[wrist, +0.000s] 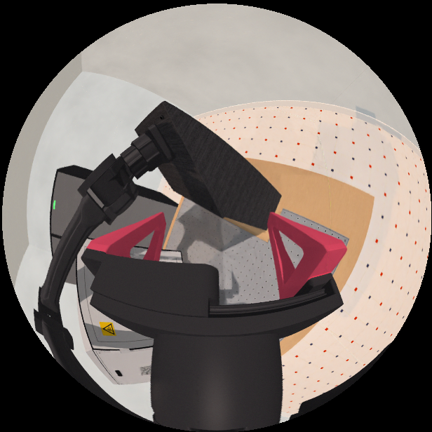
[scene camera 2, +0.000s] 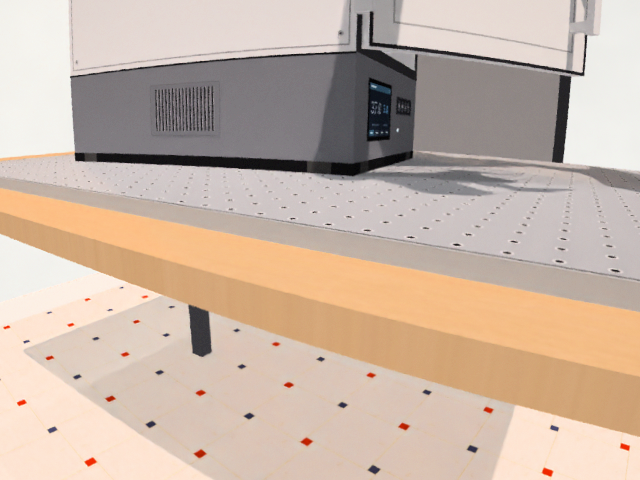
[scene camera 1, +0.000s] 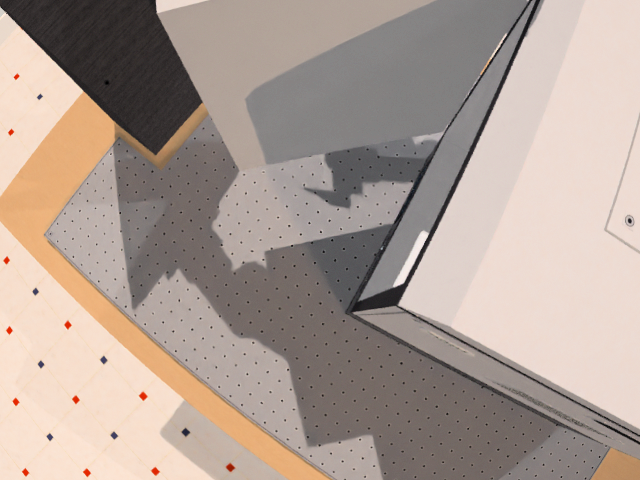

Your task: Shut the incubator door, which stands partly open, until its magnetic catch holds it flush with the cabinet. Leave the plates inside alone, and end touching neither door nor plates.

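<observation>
The incubator (scene camera 1: 542, 206) (scene camera 2: 222, 108) (wrist: 130, 337) has a white cabinet on a dark grey base with a small lit display (scene camera 2: 379, 108). Its white, black-edged door (scene camera 2: 480, 20) stands open at the top right in scene camera 2, swung out from the hinge side. A pale handle (scene camera 2: 586, 23) is at its free edge. I cannot tell the door apart from the cabinet in the other views. The plates do not show. My gripper (wrist: 216, 217) is open and empty, its red fingers wide apart. The left finger partly covers the incubator in the wrist view; contact with the door does not show.
A black pedestal (scene camera 1: 103, 62) (wrist: 220, 160) carries the arm. A grey box (scene camera 1: 330, 67) (scene camera 2: 485, 103) (wrist: 75, 210) stands beside it. The perforated metal plate (scene camera 1: 206, 330) (scene camera 2: 465, 227) lies on a wooden table (scene camera 1: 139, 338) (scene camera 2: 310, 289). Shadows of the arm fall on the plate.
</observation>
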